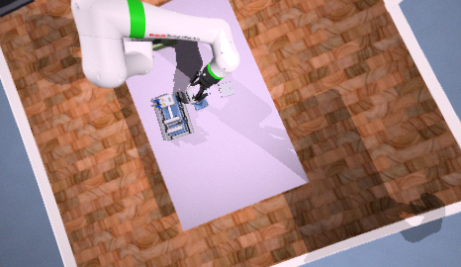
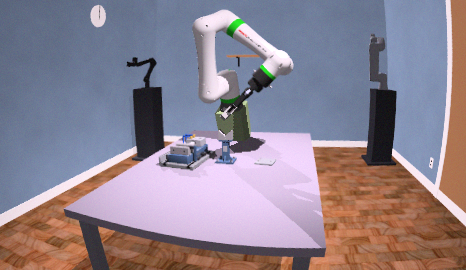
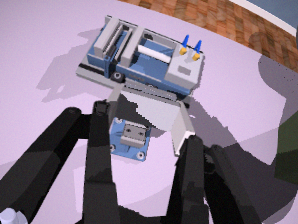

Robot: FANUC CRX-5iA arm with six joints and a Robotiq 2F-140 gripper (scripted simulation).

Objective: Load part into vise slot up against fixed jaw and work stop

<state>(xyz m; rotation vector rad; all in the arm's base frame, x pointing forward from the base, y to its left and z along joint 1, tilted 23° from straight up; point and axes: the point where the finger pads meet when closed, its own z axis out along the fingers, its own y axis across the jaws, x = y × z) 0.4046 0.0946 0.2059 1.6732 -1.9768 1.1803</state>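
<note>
Right now the part is 2 cm to the right of my hand and 1 cm below it. From my hand the other things lie so: air cylinder rod (21 cm to the right, 18 cm below).
</note>
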